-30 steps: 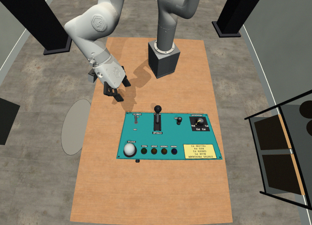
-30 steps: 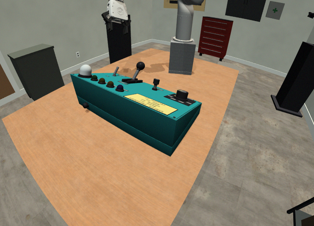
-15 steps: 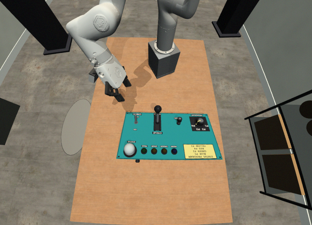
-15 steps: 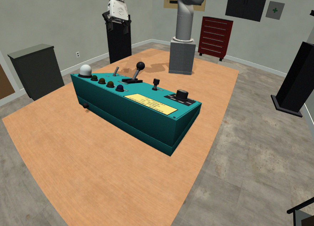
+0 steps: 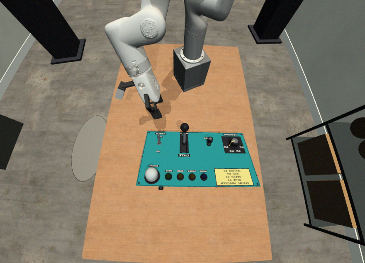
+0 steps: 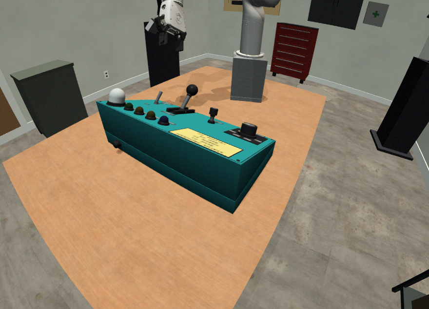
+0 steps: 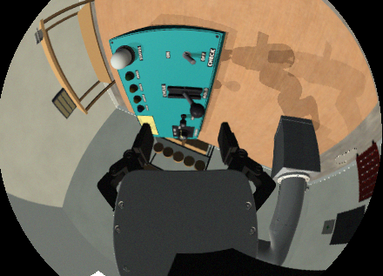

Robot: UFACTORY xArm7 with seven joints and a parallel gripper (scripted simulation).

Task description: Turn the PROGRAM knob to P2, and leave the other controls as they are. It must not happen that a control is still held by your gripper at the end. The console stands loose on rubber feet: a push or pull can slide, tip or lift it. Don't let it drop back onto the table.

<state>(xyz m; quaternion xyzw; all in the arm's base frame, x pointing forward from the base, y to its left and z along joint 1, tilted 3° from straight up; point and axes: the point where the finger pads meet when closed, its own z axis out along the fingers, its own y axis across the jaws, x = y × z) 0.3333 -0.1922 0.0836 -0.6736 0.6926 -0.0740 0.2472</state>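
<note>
My hand is 16 cm above the ball-topped cycle lever, 10 cm to the right of it and 7 cm short of it. Round my hand: check toggle: 18 cm below, 7 cm ahead, 3 cm to the right; black toggle: 21 cm to the left, 17 cm below, 11 cm ahead; teal console: 20 cm below, 14 cm to the left, 13 cm ahead.
</note>
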